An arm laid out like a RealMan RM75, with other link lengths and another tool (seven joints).
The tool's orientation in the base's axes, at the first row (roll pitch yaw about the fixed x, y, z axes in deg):
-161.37, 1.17, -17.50
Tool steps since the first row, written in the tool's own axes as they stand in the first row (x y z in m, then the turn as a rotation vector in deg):
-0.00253, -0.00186, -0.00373, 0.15, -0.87, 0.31
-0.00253, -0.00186, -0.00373, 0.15, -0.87, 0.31
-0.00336, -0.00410, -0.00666, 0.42, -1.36, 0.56
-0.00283, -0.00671, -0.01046, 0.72, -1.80, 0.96
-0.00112, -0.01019, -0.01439, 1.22, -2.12, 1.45
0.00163, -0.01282, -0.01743, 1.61, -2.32, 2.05
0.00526, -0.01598, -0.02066, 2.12, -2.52, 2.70
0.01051, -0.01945, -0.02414, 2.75, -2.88, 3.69
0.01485, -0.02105, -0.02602, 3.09, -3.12, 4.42
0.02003, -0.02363, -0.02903, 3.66, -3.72, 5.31
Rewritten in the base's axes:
-0.00216, 0.00128, 0.00418, 0.42, 0.84, -0.02
-0.00216, 0.00128, 0.00418, 0.42, 0.84, -0.02
-0.00253, 0.00264, 0.00769, 0.84, 1.27, -0.10
-0.00156, 0.00365, 0.01211, 1.29, 1.70, -0.35
0.00078, 0.00506, 0.01691, 1.89, 2.00, -0.72
0.00393, 0.00566, 0.02057, 2.37, 2.24, -1.23
0.00807, 0.00641, 0.02457, 2.96, 2.47, -1.80
0.01381, 0.00688, 0.02887, 3.75, 2.92, -2.63
0.01827, 0.00644, 0.03107, 4.20, 3.26, -3.25
0.02373, 0.00627, 0.03464, 4.99, 3.90, -3.92

